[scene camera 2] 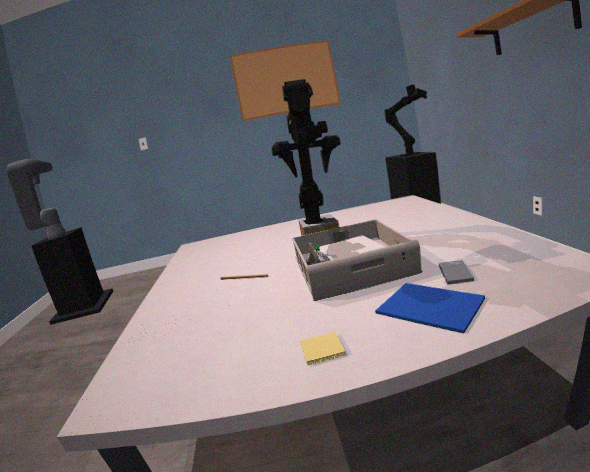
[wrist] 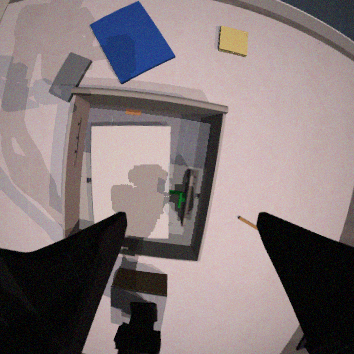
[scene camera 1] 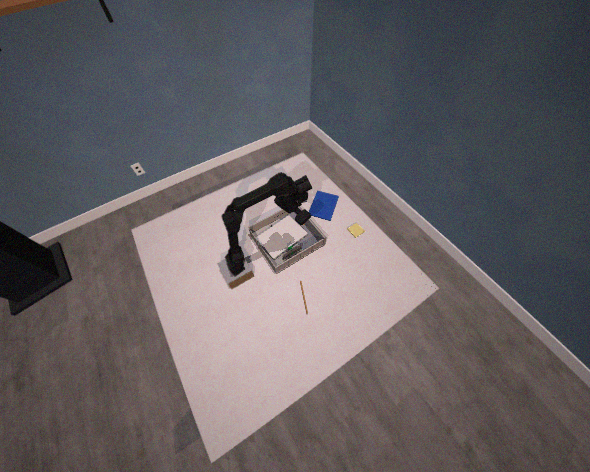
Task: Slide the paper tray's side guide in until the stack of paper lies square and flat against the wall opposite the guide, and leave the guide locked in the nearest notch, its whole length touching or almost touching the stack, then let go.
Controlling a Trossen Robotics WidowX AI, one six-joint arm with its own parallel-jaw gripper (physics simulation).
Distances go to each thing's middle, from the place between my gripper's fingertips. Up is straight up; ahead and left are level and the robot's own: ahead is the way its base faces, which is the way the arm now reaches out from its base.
Now: the side guide [wrist: 187,196] 26 cm below my hand, 5 cm behind it and 1 cm to the right of it. Also, from my hand: white paper stack [scene camera 1: 276,240] 27 cm below, 10 cm to the left, 2 cm behind; blue book [scene camera 2: 451,310] 34 cm ahead, 29 cm below, 12 cm to the left; small grey block [wrist: 74,67] 29 cm below, 27 cm to the left, 25 cm ahead.
